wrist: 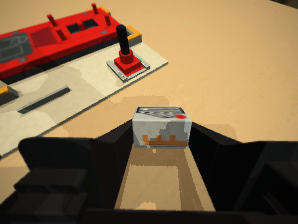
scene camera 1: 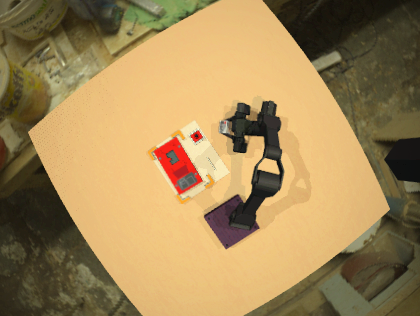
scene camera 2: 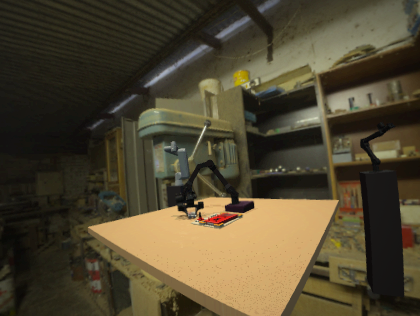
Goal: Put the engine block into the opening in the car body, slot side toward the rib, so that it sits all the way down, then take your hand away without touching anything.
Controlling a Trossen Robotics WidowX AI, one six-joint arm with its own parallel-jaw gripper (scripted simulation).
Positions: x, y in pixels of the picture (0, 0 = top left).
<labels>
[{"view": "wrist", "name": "my gripper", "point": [159, 123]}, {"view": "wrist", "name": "engine block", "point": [153, 127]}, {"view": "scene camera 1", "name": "my gripper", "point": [224, 127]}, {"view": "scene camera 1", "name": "red car body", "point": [179, 168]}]
</labels>
